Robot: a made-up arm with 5 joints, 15 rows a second.
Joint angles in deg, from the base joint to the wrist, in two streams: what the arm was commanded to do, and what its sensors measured. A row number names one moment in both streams.
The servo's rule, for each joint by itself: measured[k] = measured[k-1] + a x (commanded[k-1-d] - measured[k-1]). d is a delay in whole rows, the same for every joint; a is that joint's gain. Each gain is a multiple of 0.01, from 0.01 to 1. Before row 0 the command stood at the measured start. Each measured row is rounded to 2 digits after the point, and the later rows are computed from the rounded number. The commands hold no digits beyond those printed.
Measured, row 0:
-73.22, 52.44, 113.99, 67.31, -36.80
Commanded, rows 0 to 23:
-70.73, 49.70, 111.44, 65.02, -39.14
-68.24, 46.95, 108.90, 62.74, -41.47
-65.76, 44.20, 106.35, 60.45, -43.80
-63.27, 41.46, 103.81, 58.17, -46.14
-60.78, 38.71, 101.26, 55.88, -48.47
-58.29, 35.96, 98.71, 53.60, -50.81
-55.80, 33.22, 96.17, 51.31, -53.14
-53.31, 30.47, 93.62, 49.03, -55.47
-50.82, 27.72, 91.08, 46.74, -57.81
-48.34, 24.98, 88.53, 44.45, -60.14
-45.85, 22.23, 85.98, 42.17, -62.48
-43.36, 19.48, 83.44, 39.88, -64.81
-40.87, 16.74, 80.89, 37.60, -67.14
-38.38, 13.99, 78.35, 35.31, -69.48
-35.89, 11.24, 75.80, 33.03, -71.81
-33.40, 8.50, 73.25, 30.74, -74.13
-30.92, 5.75, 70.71, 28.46, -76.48
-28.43, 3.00, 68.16, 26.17, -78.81
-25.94, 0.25, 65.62, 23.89, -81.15
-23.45, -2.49, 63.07, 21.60, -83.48
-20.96, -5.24, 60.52, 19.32, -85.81
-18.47, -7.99, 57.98, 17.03, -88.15
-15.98, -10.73, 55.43, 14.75, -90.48
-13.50, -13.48, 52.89, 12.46, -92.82
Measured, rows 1 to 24:
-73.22, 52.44, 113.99, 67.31, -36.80
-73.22, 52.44, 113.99, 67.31, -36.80
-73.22, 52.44, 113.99, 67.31, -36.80
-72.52, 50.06, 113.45, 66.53, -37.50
-71.32, 47.35, 112.49, 65.24, -38.69
-69.76, 44.61, 111.20, 63.61, -40.22
-67.94, 41.87, 109.65, 61.76, -42.00
-65.94, 39.12, 107.89, 59.76, -43.94
-63.80, 36.37, 105.96, 57.67, -46.00
-61.56, 33.63, 103.90, 55.51, -48.14
-59.25, 30.88, 101.74, 53.31, -50.34
-56.89, 28.13, 99.50, 51.08, -52.58
-54.50, 25.39, 97.20, 48.83, -54.85
-52.08, 22.64, 94.84, 46.57, -57.14
-49.64, 19.89, 92.45, 44.30, -59.44
-47.18, 17.15, 90.02, 42.02, -61.75
-44.72, 14.40, 87.57, 39.74, -64.07
-42.25, 11.65, 85.10, 37.46, -66.39
-39.77, 8.91, 82.61, 35.18, -68.71
-37.29, 6.16, 80.11, 32.90, -71.04
-34.81, 3.41, 77.60, 30.61, -73.37
-32.33, 0.66, 75.08, 28.33, -75.70
-29.84, -2.08, 72.56, 26.04, -78.03
-27.35, -4.83, 70.03, 23.76, -80.36
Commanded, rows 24 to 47:
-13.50, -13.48, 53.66, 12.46, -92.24
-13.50, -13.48, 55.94, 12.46, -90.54
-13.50, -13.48, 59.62, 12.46, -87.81
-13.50, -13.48, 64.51, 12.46, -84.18
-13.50, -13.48, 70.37, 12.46, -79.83
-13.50, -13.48, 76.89, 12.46, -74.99
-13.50, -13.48, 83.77, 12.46, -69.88
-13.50, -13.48, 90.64, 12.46, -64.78
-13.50, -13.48, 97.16, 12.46, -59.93
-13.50, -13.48, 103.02, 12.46, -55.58
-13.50, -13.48, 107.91, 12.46, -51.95
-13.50, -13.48, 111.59, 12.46, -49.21
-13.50, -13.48, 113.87, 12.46, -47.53
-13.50, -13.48, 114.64, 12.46, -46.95
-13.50, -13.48, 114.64, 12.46, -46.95
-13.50, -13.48, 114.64, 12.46, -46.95
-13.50, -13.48, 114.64, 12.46, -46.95
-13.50, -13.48, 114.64, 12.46, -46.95
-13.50, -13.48, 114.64, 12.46, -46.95
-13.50, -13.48, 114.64, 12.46, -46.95
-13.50, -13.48, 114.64, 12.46, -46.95
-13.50, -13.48, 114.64, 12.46, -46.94
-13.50, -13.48, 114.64, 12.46, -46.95
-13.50, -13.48, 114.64, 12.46, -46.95
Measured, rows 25 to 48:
-24.86, -7.58, 67.50, 21.47, -82.70
-22.37, -10.32, 64.97, 19.19, -85.03
-19.89, -13.07, 62.43, 16.90, -87.37
-18.10, -13.43, 60.59, 15.39, -88.83
-16.81, -13.47, 59.61, 14.39, -89.34
-15.88, -13.48, 59.61, 13.73, -88.88
-15.21, -13.48, 60.64, 13.30, -87.47
-14.73, -13.48, 62.68, 13.01, -85.18
-14.39, -13.48, 65.66, 12.82, -82.12
-14.14, -13.48, 69.46, 12.70, -78.45
-13.96, -13.48, 73.91, 12.62, -74.35
-13.83, -13.48, 78.79, 12.57, -70.02
-13.74, -13.48, 83.88, 12.53, -65.69
-13.67, -13.48, 88.93, 12.51, -61.57
-13.62, -13.48, 93.69, 12.49, -57.86
-13.59, -13.48, 97.93, 12.48, -54.76
-13.56, -13.48, 101.44, 12.47, -52.42
-13.54, -13.48, 104.21, 12.47, -50.78
-13.53, -13.48, 106.40, 12.47, -49.63
-13.52, -13.48, 108.13, 12.47, -48.83
-13.51, -13.48, 109.50, 12.47, -48.27
-13.51, -13.48, 110.58, 12.47, -47.87
-13.51, -13.48, 111.43, 12.47, -47.59
-13.51, -13.48, 112.10, 12.47, -47.40

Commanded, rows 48 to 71:
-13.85, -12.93, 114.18, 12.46, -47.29
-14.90, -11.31, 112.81, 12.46, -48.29
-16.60, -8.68, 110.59, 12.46, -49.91
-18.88, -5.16, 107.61, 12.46, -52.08
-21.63, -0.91, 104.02, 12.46, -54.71
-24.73, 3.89, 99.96, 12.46, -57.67
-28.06, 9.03, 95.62, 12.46, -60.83
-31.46, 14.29, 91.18, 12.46, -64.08
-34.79, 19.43, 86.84, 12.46, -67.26
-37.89, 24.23, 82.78, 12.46, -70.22
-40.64, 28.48, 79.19, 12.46, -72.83
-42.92, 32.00, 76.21, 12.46, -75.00
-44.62, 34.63, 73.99, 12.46, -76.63
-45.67, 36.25, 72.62, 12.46, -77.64
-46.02, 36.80, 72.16, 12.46, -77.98
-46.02, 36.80, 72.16, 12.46, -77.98
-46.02, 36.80, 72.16, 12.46, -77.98
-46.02, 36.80, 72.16, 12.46, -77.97
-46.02, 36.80, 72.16, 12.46, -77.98
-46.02, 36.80, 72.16, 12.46, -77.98
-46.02, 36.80, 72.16, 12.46, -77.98
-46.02, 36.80, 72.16, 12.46, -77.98
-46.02, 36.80, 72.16, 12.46, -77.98
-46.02, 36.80, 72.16, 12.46, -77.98
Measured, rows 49 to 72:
-13.51, -13.48, 112.63, 12.47, -47.26
-13.51, -13.48, 113.05, 12.47, -47.17
-13.51, -13.48, 113.38, 12.47, -47.10
-13.61, -13.00, 113.55, 12.47, -47.16
-13.97, -11.53, 113.39, 12.47, -47.50
-14.71, -9.05, 112.80, 12.47, -48.22
-15.88, -5.67, 111.71, 12.47, -49.38
-17.49, -1.53, 110.10, 12.47, -50.98
-19.52, 3.19, 107.97, 12.47, -52.99
-21.91, 8.27, 105.38, 12.47, -55.34
-24.58, 13.51, 102.40, 12.47, -57.96
-27.44, 18.66, 99.13, 12.47, -60.75
-30.37, 23.51, 95.70, 12.47, -63.59
-33.25, 27.83, 92.23, 12.47, -66.36
-35.96, 31.46, 88.87, 12.47, -68.95
-38.38, 34.22, 85.75, 12.47, -71.25
-40.42, 35.99, 82.99, 12.47, -73.17
-41.99, 36.69, 80.72, 12.47, -74.61
-43.12, 36.79, 78.92, 12.47, -75.62
-43.93, 36.80, 77.50, 12.47, -76.33
-44.52, 36.80, 76.38, 12.47, -76.82
-44.94, 36.80, 75.49, 12.47, -77.17
-45.24, 36.80, 74.79, 12.47, -77.41
-45.46, 36.80, 74.24, 12.47, -77.58

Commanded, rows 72 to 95:
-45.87, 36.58, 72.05, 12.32, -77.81
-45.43, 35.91, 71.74, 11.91, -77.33
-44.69, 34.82, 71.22, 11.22, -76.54
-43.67, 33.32, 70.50, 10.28, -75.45
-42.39, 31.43, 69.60, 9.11, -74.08
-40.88, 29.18, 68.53, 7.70, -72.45
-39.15, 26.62, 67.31, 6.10, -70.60
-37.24, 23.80, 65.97, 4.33, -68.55
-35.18, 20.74, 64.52, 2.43, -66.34
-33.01, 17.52, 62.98, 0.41, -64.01
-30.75, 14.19, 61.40, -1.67, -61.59
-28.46, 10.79, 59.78, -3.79, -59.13
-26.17, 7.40, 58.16, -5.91, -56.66
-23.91, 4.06, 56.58, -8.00, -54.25
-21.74, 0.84, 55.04, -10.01, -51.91
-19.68, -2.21, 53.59, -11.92, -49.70
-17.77, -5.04, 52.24, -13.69, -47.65
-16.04, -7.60, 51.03, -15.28, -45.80
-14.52, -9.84, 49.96, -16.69, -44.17
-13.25, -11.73, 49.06, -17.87, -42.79
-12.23, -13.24, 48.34, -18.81, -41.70
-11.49, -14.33, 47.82, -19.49, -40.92
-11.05, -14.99, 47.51, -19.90, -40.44
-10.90, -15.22, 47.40, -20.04, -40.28
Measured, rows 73 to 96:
-45.62, 36.80, 73.80, 12.47, -77.70
-45.73, 36.80, 73.46, 12.47, -77.78
-45.81, 36.80, 73.19, 12.47, -77.84
-45.83, 36.61, 72.95, 12.42, -77.83
-45.72, 36.00, 72.70, 12.25, -77.68
-45.43, 34.97, 72.39, 11.90, -77.34
-44.94, 33.53, 71.99, 11.35, -76.77
-44.23, 31.70, 71.49, 10.59, -75.96
-43.29, 29.51, 70.87, 9.61, -74.91
-42.13, 27.00, 70.12, 8.42, -73.62
-40.76, 24.22, 69.25, 7.03, -72.10
-39.20, 21.19, 68.26, 5.47, -70.37
-37.47, 18.00, 67.15, 3.75, -68.46
-35.59, 14.69, 65.94, 1.91, -66.40
-33.59, 11.30, 64.65, -0.03, -64.22
-31.51, 7.91, 63.29, -2.03, -61.95
-29.38, 4.56, 61.88, -4.06, -59.64
-27.24, 1.32, 60.44, -6.08, -57.32
-25.12, -1.75, 59.00, -8.07, -55.03
-23.06, -4.61, 57.58, -9.98, -52.82
-21.09, -7.21, 56.20, -11.78, -50.71
-19.25, -9.50, 54.89, -13.45, -48.75
-17.57, -11.44, 53.67, -14.95, -46.96
-16.07, -13.01, 52.55, -16.26, -45.38

